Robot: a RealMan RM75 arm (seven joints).
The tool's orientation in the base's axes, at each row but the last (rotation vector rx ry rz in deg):
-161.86, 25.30, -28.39
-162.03, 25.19, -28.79
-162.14, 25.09, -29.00
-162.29, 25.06, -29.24
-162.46, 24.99, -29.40
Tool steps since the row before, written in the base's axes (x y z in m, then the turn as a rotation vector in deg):
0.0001, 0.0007, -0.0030, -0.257, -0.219, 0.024
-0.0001, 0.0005, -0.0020, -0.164, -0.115, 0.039
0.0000, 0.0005, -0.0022, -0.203, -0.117, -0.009
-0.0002, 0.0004, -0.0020, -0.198, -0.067, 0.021
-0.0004, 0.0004, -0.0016, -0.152, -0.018, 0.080
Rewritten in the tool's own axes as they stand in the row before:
-0.0010, 0.0002, 0.0029, -0.151, 0.261, -0.155
-0.0008, 0.0001, 0.0019, -0.097, 0.137, -0.116
-0.0008, 0.0001, 0.0021, -0.146, 0.162, -0.087
-0.0009, 0.0002, 0.0018, -0.149, 0.106, -0.104
-0.0010, 0.0002, 0.0014, -0.106, 0.033, -0.133

